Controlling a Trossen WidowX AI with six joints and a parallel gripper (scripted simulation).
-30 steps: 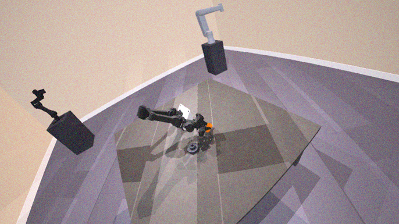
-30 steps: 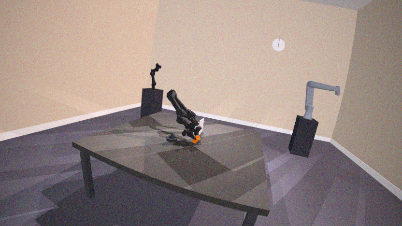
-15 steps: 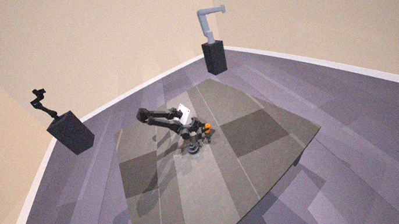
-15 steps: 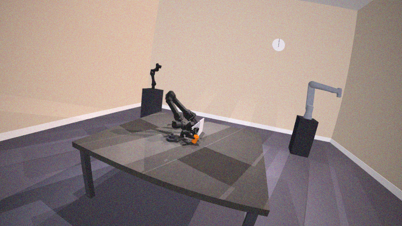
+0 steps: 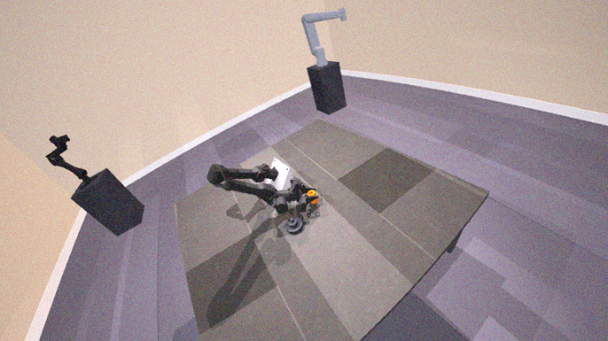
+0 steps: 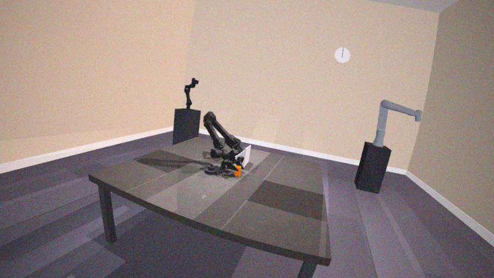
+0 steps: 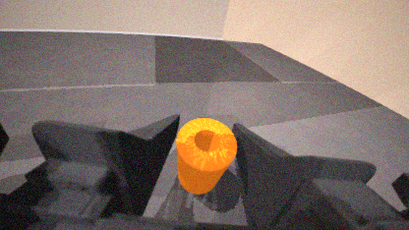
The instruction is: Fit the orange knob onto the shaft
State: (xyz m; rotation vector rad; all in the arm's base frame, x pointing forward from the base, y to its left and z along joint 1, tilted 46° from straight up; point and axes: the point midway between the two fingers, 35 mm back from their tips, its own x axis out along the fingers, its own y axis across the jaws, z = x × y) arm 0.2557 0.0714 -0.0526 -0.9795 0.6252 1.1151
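Right now the orange knob is 20 mm to the right of my gripper tip, 10 mm below it and 10 mm behind it. The rest, counted from my gripper tip: round pedestal 180 mm to the right, 70 mm ahead, 20 mm below.
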